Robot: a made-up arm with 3 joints. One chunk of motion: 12 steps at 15 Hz.
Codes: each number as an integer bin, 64 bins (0 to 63) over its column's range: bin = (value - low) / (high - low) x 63, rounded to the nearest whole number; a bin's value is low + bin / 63 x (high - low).
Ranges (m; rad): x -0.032..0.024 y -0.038..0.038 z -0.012..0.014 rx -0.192..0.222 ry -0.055..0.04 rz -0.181..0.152
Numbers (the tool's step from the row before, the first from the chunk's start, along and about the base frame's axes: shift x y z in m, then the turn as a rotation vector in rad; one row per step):
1: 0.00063 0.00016 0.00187 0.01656 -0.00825 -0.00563
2: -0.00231 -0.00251 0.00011 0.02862 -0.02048 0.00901
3: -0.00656 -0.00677 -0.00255 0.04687 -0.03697 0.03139
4: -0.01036 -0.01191 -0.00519 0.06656 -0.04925 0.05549
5: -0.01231 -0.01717 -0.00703 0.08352 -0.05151 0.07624
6: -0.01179 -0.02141 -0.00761 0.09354 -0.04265 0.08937
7: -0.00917 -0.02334 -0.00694 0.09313 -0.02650 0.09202
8: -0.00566 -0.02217 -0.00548 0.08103 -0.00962 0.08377
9: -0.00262 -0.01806 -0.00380 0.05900 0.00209 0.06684
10: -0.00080 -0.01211 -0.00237 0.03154 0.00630 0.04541
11: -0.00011 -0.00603 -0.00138 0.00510 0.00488 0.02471
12: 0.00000 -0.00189 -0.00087 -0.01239 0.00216 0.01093
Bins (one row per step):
1: 37 32 34 32 31 33
2: 33 29 29 34 23 36
3: 29 26 23 36 12 40
4: 24 22 17 39 4 45
5: 22 17 12 42 2 49
6: 23 14 11 43 8 51
7: 26 12 12 43 19 52
8: 30 13 16 42 30 50
9: 33 17 20 38 38 47
10: 35 21 23 34 41 43
11: 36 27 26 30 40 39
12: 36 30 27 27 38 36

